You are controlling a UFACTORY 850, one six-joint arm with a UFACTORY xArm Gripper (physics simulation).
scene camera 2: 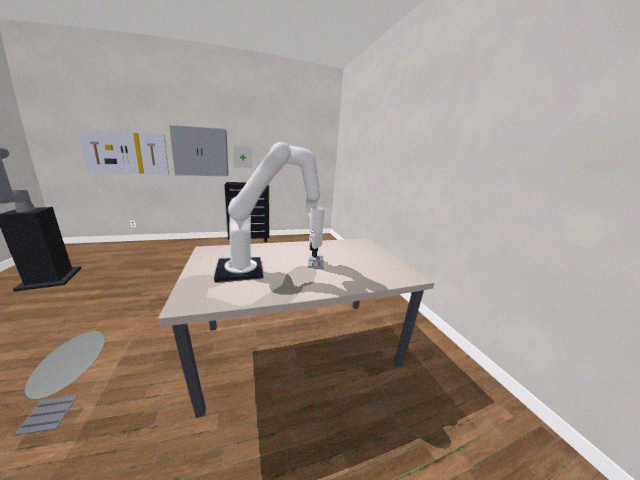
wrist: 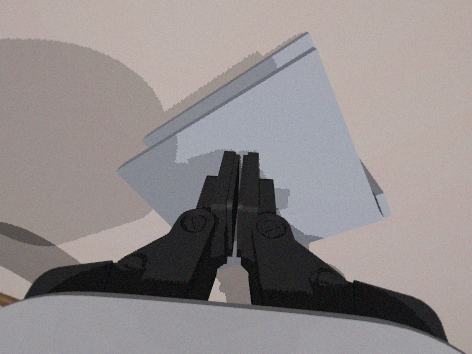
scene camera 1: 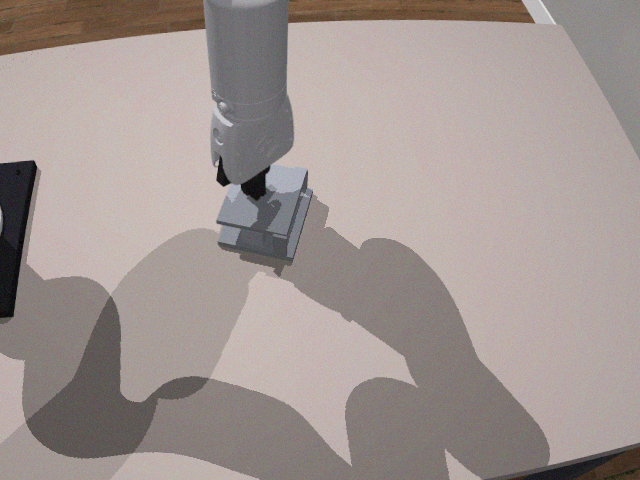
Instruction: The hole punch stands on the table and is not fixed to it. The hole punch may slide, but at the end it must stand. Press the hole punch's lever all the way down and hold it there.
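The hole punch (scene camera 1: 279,217) (scene camera 2: 315,262) stands upright on the table, a grey-blue base plate under a flat lever plate. Its lever (scene camera 1: 289,214) (wrist: 300,115) lies nearly parallel to the base, with a narrow gap at the near edge in scene camera 1. My gripper (scene camera 1: 257,197) (scene camera 2: 314,254) (wrist: 241,176) is shut and empty. Its fingertips are at the lever's top surface and look to be touching it, toward the left rear part in scene camera 1. Whether the lever is at its lowest point I cannot tell.
The table (scene camera 1: 439,155) (scene camera 2: 361,253) carries the arm's black base plate (scene camera 1: 20,232) (scene camera 2: 224,271), to the left of the hole punch in both scene views. The arm's shadows fall across the table around the punch. A wall (scene camera 2: 491,155) rises beyond the table's right side.
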